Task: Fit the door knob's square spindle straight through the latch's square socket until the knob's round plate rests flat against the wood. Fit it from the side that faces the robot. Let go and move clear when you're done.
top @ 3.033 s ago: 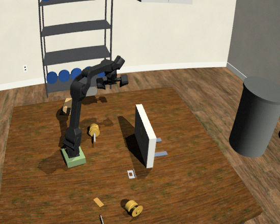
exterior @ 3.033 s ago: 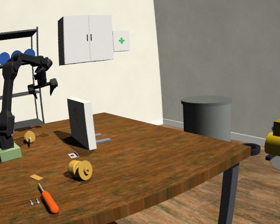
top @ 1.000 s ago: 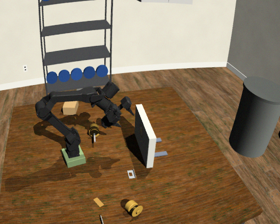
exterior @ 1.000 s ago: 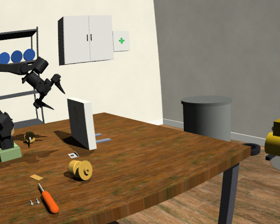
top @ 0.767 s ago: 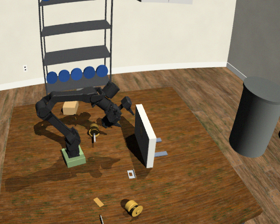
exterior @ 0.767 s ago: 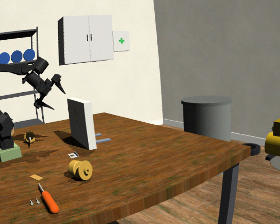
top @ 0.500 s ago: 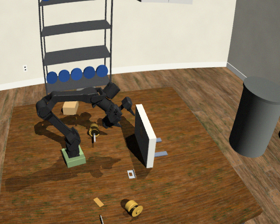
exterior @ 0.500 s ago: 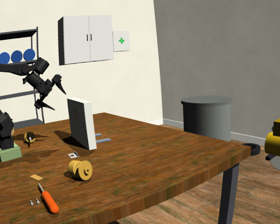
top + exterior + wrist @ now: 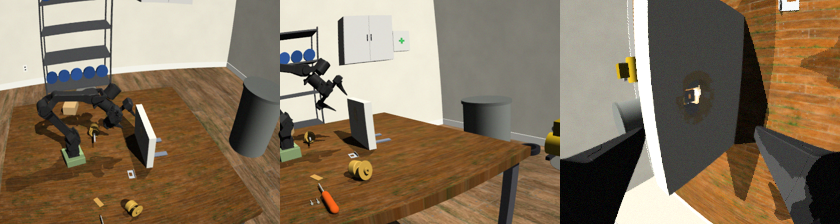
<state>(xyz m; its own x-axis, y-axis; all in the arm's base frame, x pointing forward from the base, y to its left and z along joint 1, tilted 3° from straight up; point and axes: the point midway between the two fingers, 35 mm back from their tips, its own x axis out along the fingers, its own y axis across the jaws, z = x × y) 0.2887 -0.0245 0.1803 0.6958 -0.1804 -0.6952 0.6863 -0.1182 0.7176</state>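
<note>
Now: hand 11 cm short of the door panel, 2 cm to the left of it and 11 cm above it. From my hand the other things lie so: orange screwdriver 29 cm behind, 47 cm to the right, 21 cm below; tan plate 26 cm behind, 30 cm to the right, 23 cm below; cardboard box 19 cm behind, 52 cm to the left, 20 cm below.
</note>
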